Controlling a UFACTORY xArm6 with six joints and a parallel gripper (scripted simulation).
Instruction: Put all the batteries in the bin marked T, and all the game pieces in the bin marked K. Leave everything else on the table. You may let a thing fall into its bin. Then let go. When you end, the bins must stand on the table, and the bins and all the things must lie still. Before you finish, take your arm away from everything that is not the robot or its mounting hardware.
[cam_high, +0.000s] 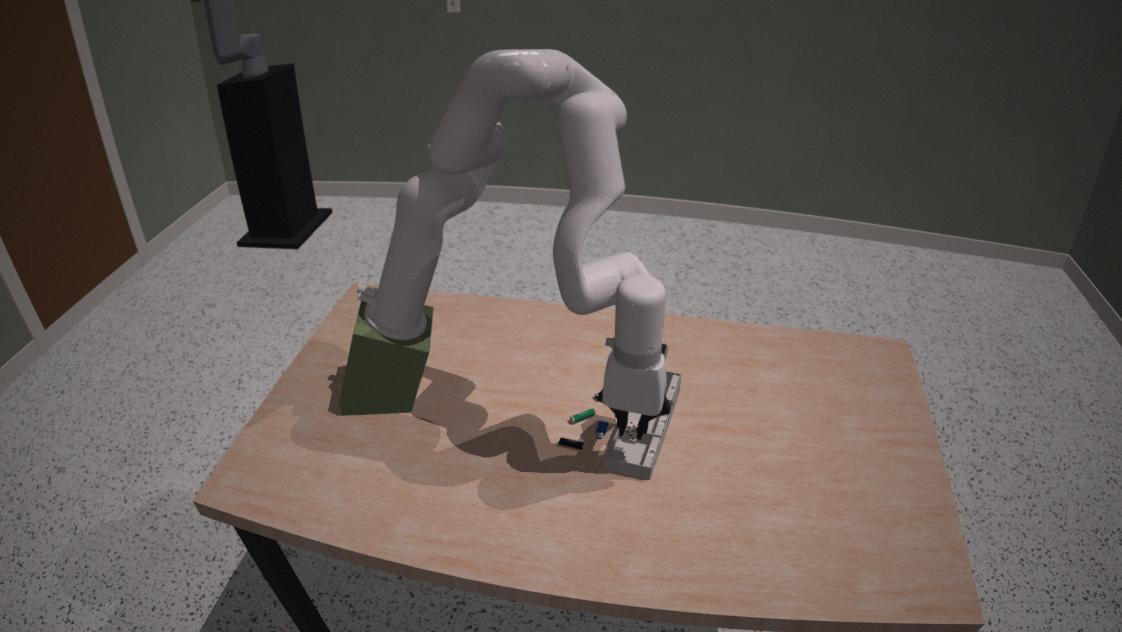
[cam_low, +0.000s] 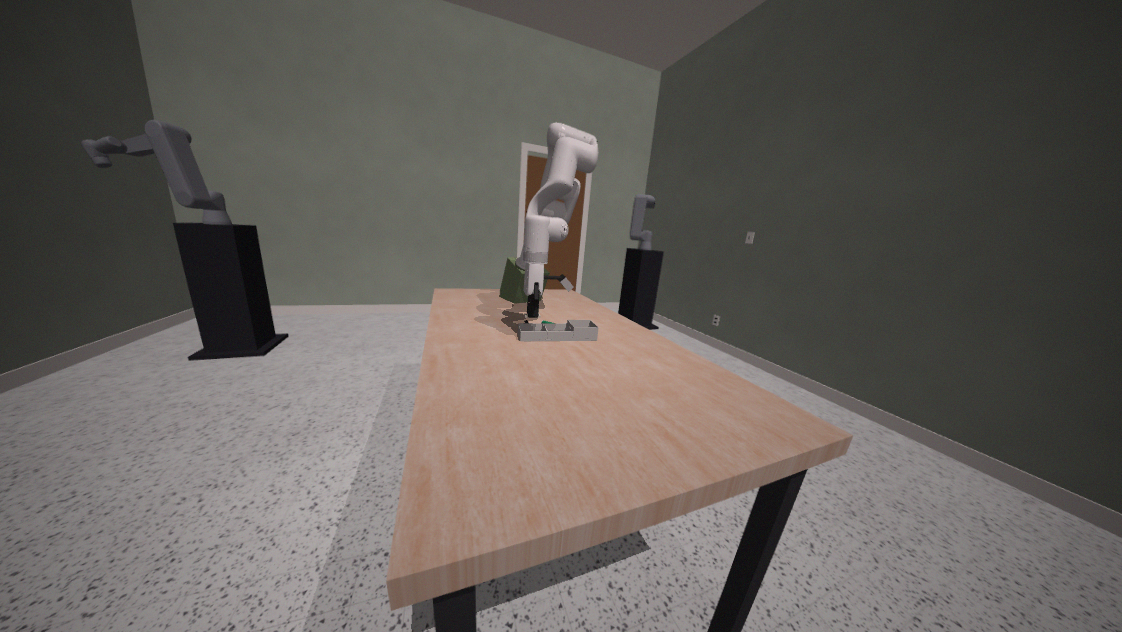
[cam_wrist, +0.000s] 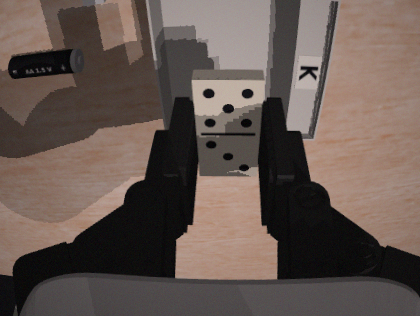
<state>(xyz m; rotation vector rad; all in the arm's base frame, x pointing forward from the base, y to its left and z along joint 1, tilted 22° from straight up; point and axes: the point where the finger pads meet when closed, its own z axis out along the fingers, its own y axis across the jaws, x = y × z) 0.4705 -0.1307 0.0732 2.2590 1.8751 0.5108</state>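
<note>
Right now my hand is 10 cm past the green battery, 9 cm to the right of it and 8 cm above it. Also, from my hand: bin (8 cm to the left, 7 cm below, 2 cm ahead); then blue item (8 cm below, 6 cm to the left, 6 cm behind); then white domino (2 cm below).
</note>
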